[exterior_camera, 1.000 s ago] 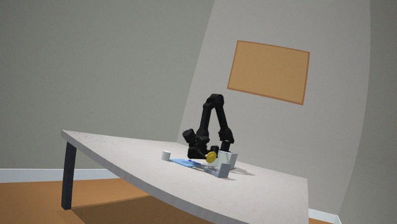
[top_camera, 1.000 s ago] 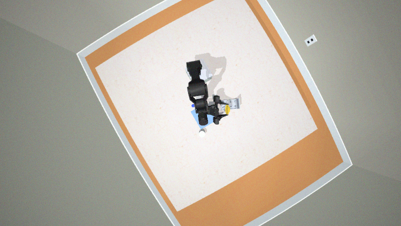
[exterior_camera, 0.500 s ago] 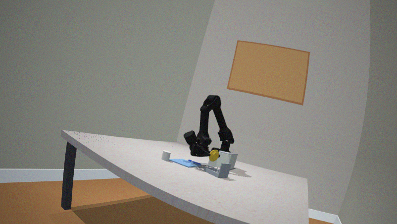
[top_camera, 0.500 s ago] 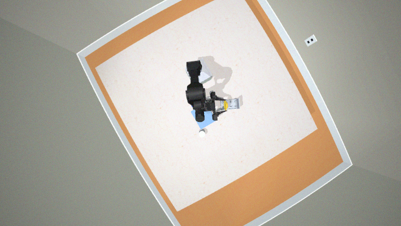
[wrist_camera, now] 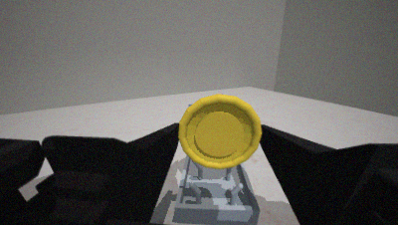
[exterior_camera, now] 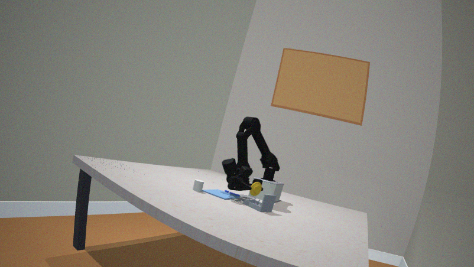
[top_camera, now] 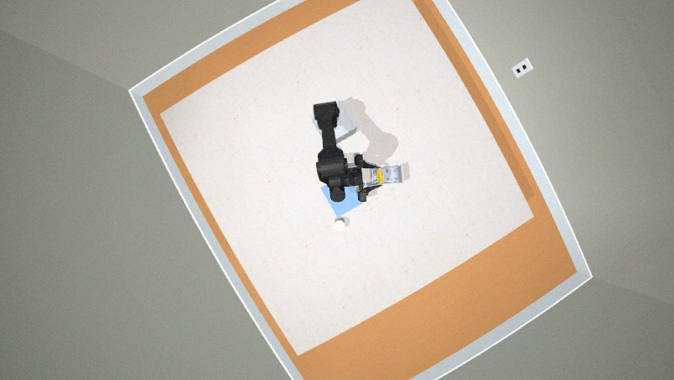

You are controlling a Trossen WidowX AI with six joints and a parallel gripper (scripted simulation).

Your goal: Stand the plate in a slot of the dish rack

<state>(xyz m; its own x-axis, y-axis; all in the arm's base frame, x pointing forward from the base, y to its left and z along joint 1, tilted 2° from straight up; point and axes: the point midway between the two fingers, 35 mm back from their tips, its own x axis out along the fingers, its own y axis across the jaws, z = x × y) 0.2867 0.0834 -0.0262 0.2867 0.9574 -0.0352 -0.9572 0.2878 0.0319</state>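
Right now the grey dish rack is 6 cm below my gripper tip, 3 cm to the left of it and 1 cm ahead of it. The rest, counted from my gripper tip: blue spoon 20 cm to the right, 9 cm behind, 8 cm below; yellow plate 1 cm to the right; blue mat 18 cm to the right, 8 cm below, 1 cm ahead.
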